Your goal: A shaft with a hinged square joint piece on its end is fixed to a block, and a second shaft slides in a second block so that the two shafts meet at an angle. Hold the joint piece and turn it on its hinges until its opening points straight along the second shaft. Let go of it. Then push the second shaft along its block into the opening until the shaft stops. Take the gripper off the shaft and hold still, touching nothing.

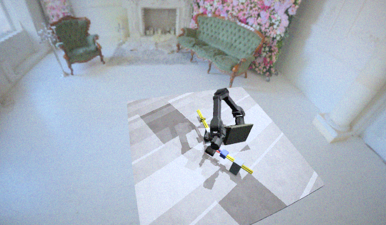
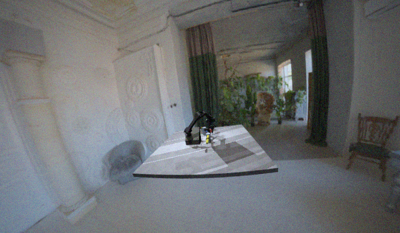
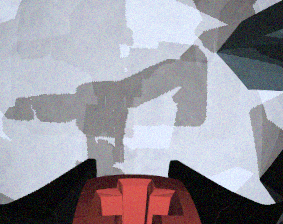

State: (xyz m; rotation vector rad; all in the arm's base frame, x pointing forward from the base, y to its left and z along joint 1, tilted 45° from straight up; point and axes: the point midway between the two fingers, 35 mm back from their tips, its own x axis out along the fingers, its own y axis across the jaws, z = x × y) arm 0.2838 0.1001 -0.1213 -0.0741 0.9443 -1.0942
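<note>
Right now the red joint piece is 40 mm above my gripper tip, 20 mm to the left of it and 20 mm behind it.
</note>
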